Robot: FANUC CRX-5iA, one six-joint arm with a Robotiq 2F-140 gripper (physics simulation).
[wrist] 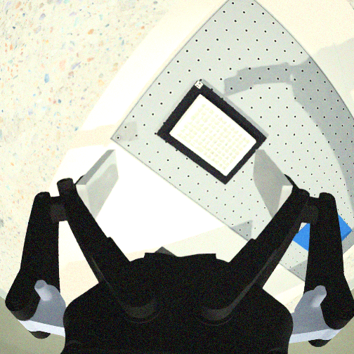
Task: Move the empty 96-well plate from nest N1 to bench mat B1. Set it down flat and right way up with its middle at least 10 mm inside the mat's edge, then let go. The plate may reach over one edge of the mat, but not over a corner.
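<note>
The white 96-well plate (214, 135) sits in the black nest (183, 111), which stands on a perforated grey board, turned at an angle to the view. The gripper (185, 165) is open, its two pale fingertips wide apart. The plate lies beyond the fingertips, nearer the right one, with nothing between the fingers. A blue patch (346, 227) shows at the lower right, partly hidden behind the right finger linkage; it may be bench mat B1, but no label can be read.
The perforated grey board (210, 57) reaches from the top to the lower right, with a shadow across its right side. A small tab with a screw (118, 137) is at its left corner. Speckled floor (55, 65) shows at the upper left.
</note>
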